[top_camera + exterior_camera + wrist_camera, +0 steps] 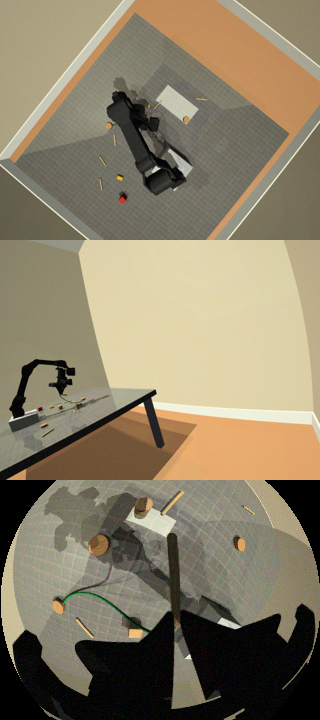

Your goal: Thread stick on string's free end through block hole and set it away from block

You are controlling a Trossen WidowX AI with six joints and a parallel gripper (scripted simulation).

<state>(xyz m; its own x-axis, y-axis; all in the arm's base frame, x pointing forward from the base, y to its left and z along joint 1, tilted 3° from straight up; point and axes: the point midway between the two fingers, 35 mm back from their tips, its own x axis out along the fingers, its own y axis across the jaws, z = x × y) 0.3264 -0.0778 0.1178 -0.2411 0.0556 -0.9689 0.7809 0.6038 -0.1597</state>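
My gripper tip is now 10 mm short of the thin wooden stick and 10 mm to the left of it. From my gripper tip the other things lie so: yellow cube 110 mm behind, 360 mm to the left, 130 mm below; then round button 180 mm ahead, 170 mm to the left, 130 mm below; then wooden block 40 mm behind, 140 mm to the left, 120 mm below.
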